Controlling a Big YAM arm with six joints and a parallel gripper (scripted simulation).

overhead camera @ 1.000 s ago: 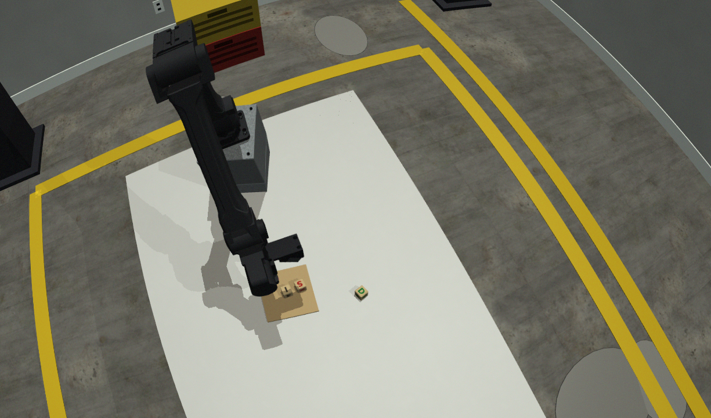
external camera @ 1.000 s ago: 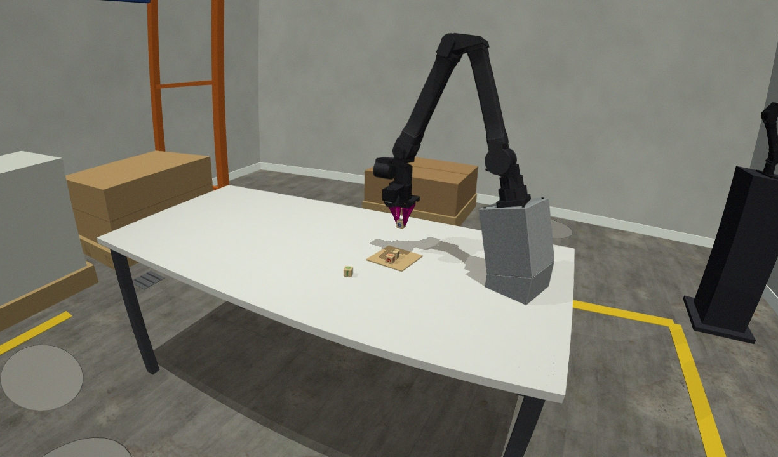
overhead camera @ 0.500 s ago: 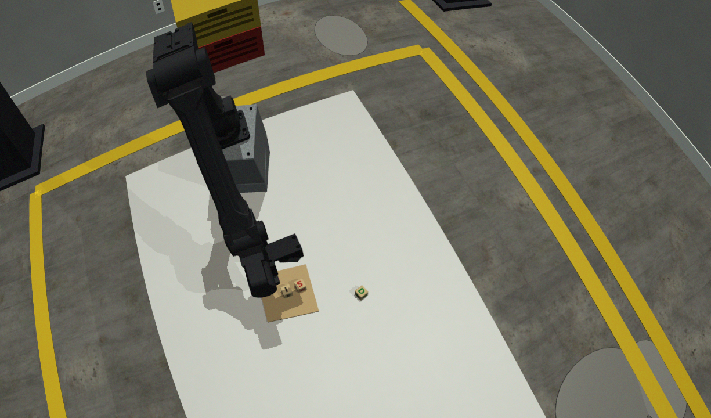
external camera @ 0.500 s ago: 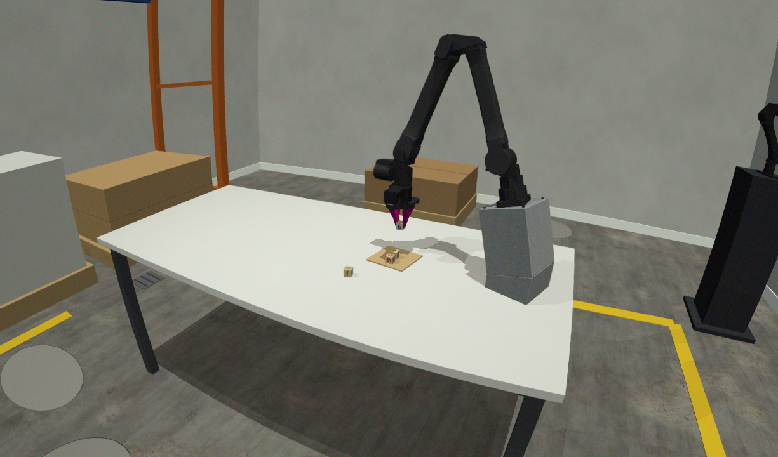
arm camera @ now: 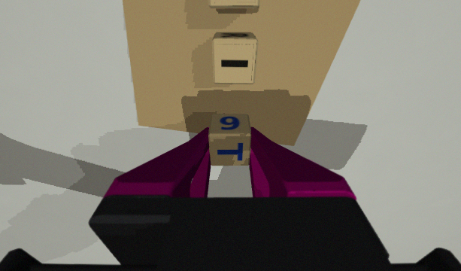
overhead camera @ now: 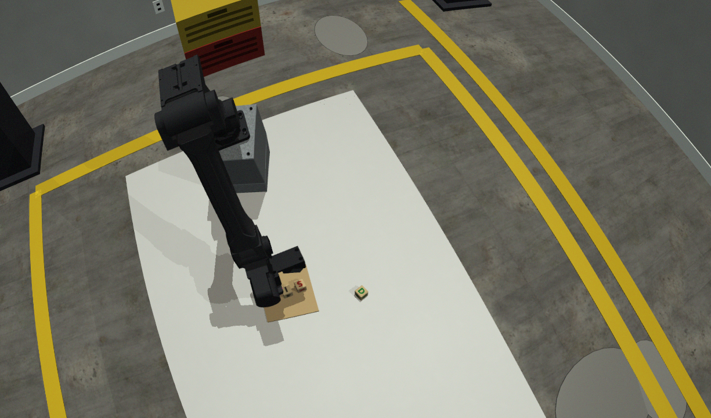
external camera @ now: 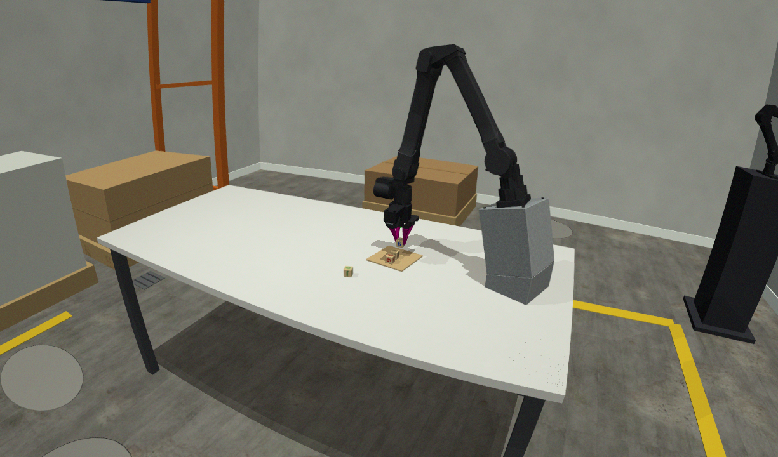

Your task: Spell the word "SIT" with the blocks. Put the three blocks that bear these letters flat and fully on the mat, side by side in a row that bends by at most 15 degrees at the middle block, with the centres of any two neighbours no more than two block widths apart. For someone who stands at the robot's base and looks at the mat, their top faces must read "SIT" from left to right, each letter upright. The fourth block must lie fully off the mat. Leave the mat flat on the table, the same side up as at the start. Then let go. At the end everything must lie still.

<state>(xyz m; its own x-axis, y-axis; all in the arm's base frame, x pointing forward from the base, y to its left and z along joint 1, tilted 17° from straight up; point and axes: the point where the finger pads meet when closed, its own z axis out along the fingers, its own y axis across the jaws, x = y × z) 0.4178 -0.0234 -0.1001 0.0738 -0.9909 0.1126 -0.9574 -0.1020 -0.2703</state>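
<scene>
Now: hand 40 mm to the right of the I block and 30 mm above it. From my hand the other things lie so: S block 80 mm to the left, 30 mm below; then tan mat 40 mm to the left, 40 mm below; then T block right at my hand.
</scene>
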